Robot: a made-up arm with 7 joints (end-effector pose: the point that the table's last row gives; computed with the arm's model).
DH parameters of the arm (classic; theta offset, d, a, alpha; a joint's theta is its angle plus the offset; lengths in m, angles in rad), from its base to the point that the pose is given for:
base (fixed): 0 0 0 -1.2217
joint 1: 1.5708 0 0 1.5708
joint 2: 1.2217 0 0 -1.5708
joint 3: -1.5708 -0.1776 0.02 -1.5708
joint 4: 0 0 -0.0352 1.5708
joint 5: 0 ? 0 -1.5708
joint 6: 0 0 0 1.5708
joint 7: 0 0 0 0
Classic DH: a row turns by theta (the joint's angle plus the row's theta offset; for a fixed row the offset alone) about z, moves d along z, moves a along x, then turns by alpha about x.
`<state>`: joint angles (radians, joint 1 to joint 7).
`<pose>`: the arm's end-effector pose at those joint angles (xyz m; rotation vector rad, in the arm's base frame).
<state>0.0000 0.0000 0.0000 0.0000 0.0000 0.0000 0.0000</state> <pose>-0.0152 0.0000 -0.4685 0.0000 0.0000 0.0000</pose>
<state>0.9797 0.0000 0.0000 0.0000 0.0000 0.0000 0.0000</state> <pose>-0.3740 -0.0710 -0.2735 0.0000 0.9206 0.3351</pose>
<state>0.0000 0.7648 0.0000 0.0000 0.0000 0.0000 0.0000</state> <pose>-0.0152 0.3244 -0.3380 0.7648 0.0000 0.0000</pose>
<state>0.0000 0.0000 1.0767 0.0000 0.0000 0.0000 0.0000</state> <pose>-0.0072 -0.0134 -0.4685 0.0000 0.0000 1.0767</pose>
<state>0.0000 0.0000 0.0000 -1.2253 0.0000 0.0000 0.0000</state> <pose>0.2818 0.0000 -0.3092 0.0000 -1.2253 0.0000</pose>
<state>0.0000 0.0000 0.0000 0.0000 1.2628 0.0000 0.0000</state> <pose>-0.0152 0.0000 -0.4685 0.0000 0.0000 1.2628</pose>
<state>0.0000 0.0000 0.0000 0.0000 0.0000 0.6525 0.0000</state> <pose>-0.0152 0.0000 -0.4685 0.0000 0.6525 0.0000</pose>
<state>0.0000 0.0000 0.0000 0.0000 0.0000 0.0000 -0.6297</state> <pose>-0.0152 0.0000 -0.4685 0.0000 0.0000 -0.6297</pose>
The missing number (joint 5, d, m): -0.2909
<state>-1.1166 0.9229 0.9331 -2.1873 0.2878 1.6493 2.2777</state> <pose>-0.0075 0.1313 0.2475 2.1708 1.4934 -1.6844</pose>
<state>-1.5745 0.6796 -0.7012 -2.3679 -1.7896 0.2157 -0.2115</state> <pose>0.0457 -0.2093 0.1260 -1.5734 1.2533 -0.0853</pose>
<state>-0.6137 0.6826 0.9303 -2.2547 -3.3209 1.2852 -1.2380</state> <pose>0.1018 0.1515 0.1970 0.8959 2.2012 1.7671</pose>
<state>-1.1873 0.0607 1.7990 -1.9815 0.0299 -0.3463 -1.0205</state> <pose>0.1351 0.2826 -0.0332 1.7856 -1.3430 1.5071</pose>
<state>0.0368 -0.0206 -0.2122 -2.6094 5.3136 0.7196 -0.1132</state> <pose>0.1958 -0.0381 0.0493 1.0158 -1.7329 -0.0889</pose>
